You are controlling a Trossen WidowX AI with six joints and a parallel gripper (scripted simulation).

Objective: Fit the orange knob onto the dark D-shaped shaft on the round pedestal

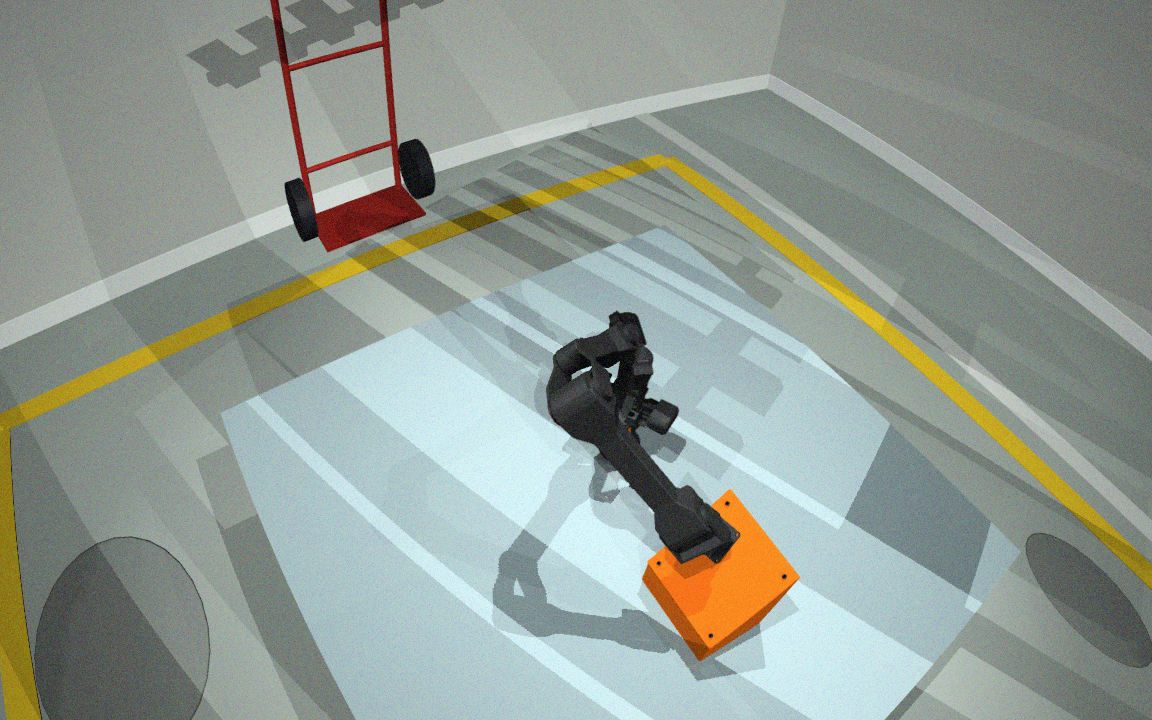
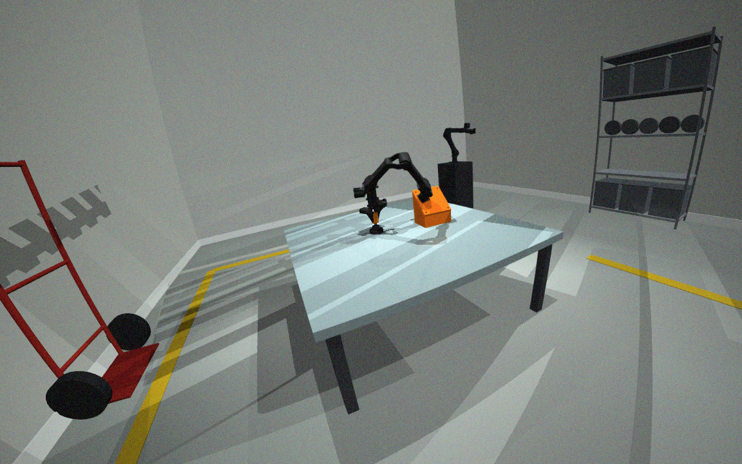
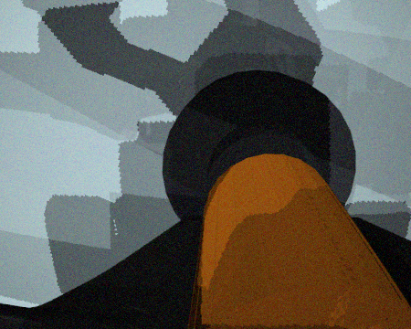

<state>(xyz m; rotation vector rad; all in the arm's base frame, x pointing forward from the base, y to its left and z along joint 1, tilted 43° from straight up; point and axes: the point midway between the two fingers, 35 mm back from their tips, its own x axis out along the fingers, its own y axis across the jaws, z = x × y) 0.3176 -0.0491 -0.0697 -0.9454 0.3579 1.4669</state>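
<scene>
Now: the orange knob 2 cm above my gripper tip. Also, from my gripper tip: round dark pedestal (4 cm below).
</scene>
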